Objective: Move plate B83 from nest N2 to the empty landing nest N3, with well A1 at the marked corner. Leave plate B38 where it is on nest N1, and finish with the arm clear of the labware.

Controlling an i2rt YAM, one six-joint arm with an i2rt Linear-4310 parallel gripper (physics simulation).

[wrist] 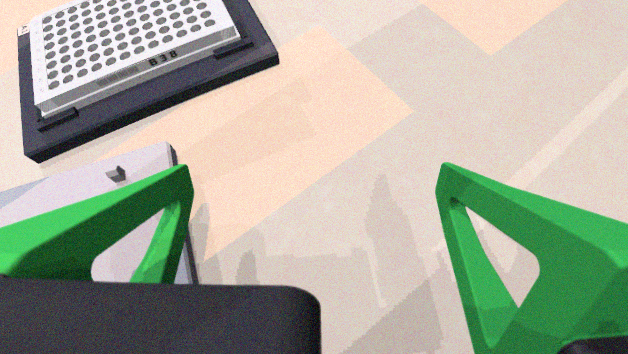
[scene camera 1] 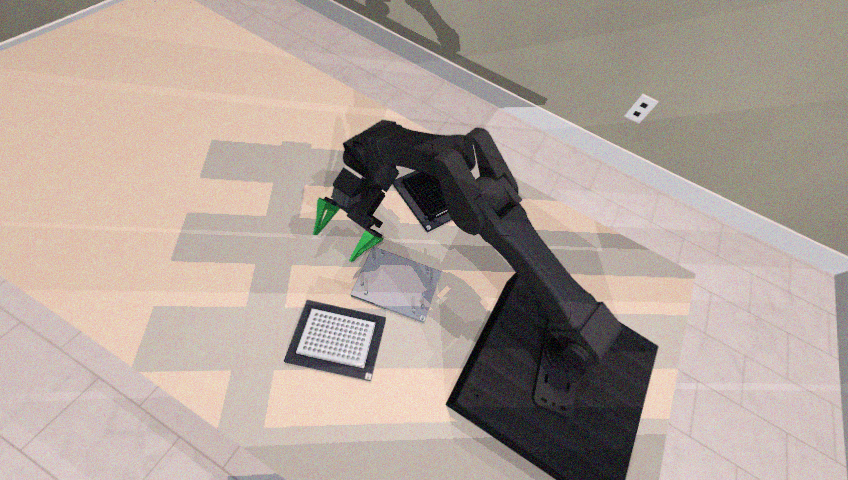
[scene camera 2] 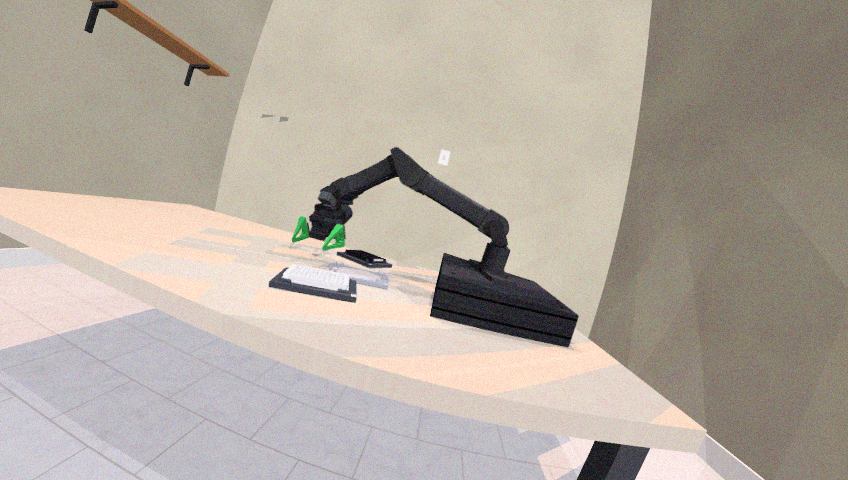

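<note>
A black plate (scene camera 1: 423, 191) (scene camera 2: 367, 256), apparently B83, sits in a dark nest (scene camera 1: 418, 217) (scene camera 2: 386, 264) at the back, partly hidden by the arm in scene camera 1. The light grey nest N3 (scene camera 1: 395, 282) (scene camera 2: 377, 279) (wrist: 150, 160) is empty, with a small white corner mark. The white plate B38 (scene camera 1: 336, 337) (scene camera 2: 315, 277) (wrist: 130, 45) sits in its dark nest N1 (scene camera 1: 376, 342) (scene camera 2: 309, 291) (wrist: 150, 100). My gripper (scene camera 1: 333, 246) (scene camera 2: 308, 244) (wrist: 314, 177) is open and empty, fingers pointing down above the table, beside N3. B83 does not show in the wrist view.
The black arm base (scene camera 1: 493, 410) (scene camera 2: 499, 309) stands on the table (scene camera 1: 119, 237) (scene camera 2: 416, 380), right of the nests in both scene views. The forearm passes over the black plate's area in scene camera 1. A wooden shelf (scene camera 2: 160, 35) hangs on the far wall.
</note>
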